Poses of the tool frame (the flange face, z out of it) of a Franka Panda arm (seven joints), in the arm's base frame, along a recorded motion.
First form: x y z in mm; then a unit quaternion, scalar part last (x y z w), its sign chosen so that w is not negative.
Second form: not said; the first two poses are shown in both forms.
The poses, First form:
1: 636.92 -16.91 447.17 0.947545 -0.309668 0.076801 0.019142
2: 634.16 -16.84 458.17 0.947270 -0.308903 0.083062 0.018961
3: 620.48 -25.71 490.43 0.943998 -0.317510 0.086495 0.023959
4: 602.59 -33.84 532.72 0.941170 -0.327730 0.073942 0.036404
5: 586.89 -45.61 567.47 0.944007 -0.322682 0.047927 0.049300
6: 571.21 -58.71 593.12 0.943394 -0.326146 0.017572 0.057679
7: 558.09 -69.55 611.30 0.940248 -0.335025 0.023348 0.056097
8: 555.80 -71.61 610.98 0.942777 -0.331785 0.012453 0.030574
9: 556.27 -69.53 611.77 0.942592 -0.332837 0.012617 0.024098
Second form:
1: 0.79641 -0.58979 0.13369 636.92; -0.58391 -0.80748 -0.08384 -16.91; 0.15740 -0.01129 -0.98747 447.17; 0 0 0 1
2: 0.79536 -0.58838 0.14565 634.16; -0.58208 -0.80844 -0.08724 -16.84; 0.16908 -0.01539 -0.98548 458.17; 0 0 0 1
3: 0.78341 -0.60360 0.14809 620.48; -0.59531 -0.79723 -0.10016 -25.71; 0.17852 -0.00969 -0.98389 490.43; 0 0 0 1
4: 0.77425 -0.62228 0.11532 602.59; -0.61152 -0.78254 -0.11699 -33.84; 0.16305 0.02006 -0.98641 532.72; 0 0 0 1
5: 0.78716 -0.61395 0.05867 586.89; -0.60450 -0.78689 -0.12401 -45.61; 0.12230 0.06215 -0.99055 567.47; 0 0 0 1
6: 0.78664 -0.61740 -0.00447 571.21; -0.61334 -0.78060 -0.12029 -58.71; 0.07078 0.09737 -0.99273 593.12; 0 0 0 1
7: 0.77443 -0.63263 0.00632 558.09; -0.62739 -0.76922 -0.12113 -69.55; 0.08149 0.08985 -0.99262 611.30; 0 0 0 1
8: 0.77953 -0.62636 0.00319 555.80; -0.62484 -0.77797 -0.06591 -71.61; 0.04377 0.04939 -0.99782 610.98; 0 0 0 1
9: 0.77812 -0.62807 0.00774 556.27; -0.62685 -0.77728 -0.05383 -69.53; 0.03983 0.03703 -0.99852 611.77; 0 0 0 1
